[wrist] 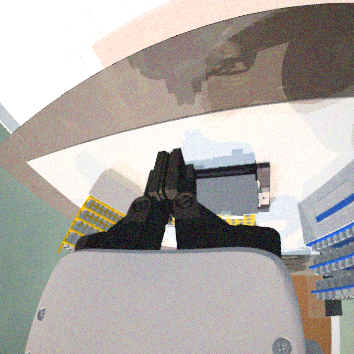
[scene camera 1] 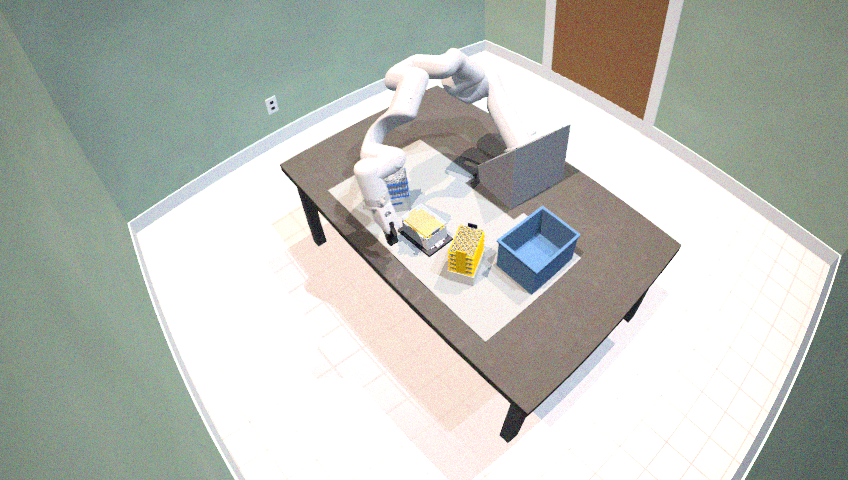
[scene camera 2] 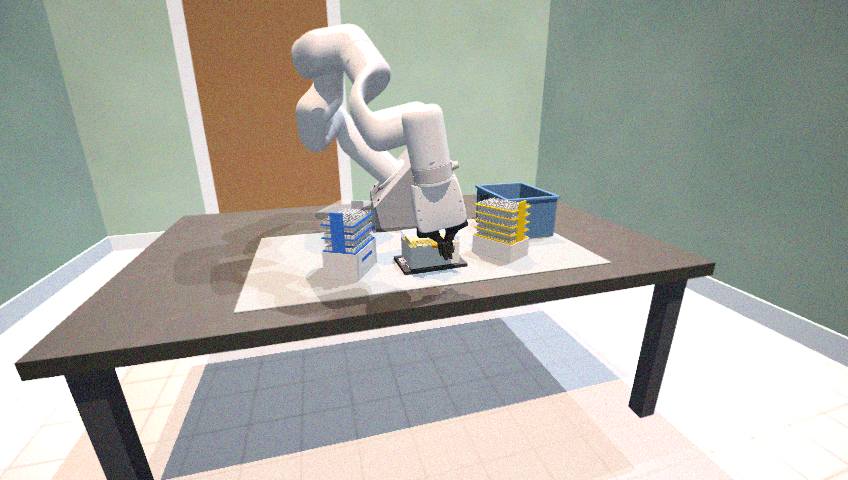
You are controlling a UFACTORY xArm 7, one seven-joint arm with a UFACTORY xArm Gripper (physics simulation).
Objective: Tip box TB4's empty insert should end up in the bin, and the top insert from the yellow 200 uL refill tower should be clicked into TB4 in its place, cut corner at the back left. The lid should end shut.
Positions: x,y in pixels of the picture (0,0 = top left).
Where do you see a tip box TB4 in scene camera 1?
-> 427,231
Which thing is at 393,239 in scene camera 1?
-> The gripper.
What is the gripper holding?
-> Nothing.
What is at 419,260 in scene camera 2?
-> A tip box TB4.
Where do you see a blue bin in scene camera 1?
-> At 533,251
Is the gripper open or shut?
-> Shut.
